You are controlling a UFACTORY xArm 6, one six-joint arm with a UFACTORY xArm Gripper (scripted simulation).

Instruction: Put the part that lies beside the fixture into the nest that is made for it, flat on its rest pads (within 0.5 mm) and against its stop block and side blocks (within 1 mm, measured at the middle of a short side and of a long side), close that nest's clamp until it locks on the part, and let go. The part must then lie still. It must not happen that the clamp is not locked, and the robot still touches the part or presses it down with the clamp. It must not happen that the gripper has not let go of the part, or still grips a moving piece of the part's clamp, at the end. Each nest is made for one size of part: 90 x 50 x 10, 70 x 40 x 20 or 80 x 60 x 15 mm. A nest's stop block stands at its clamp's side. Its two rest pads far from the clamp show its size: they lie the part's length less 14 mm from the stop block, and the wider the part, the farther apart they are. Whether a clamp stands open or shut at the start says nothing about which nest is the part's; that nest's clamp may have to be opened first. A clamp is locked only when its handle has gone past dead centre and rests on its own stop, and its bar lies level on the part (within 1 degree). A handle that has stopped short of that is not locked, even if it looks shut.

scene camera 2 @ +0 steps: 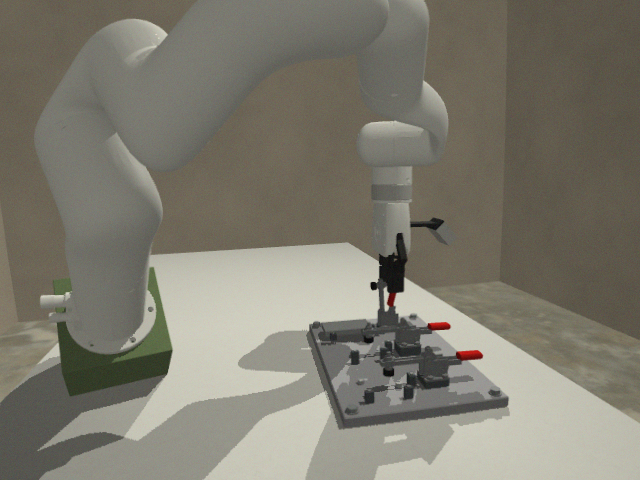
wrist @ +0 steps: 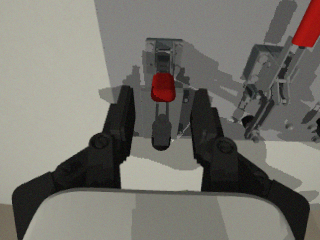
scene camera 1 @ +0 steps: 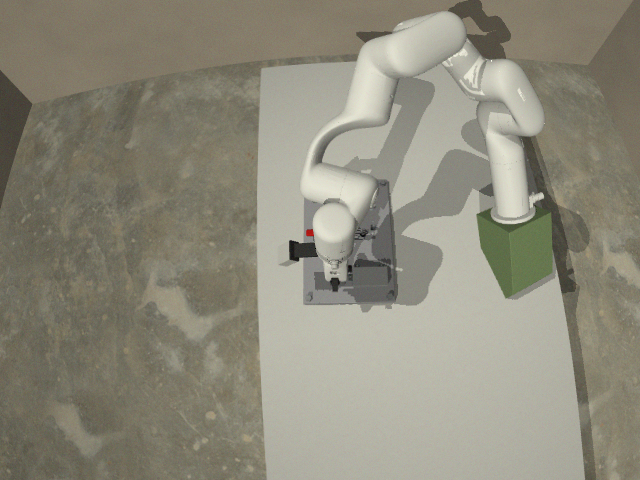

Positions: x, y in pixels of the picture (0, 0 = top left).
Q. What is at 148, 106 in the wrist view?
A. A grey flat part.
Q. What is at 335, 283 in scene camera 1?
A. My gripper.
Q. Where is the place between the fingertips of my gripper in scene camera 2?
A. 391, 288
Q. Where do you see a grey flat part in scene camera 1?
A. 361, 276
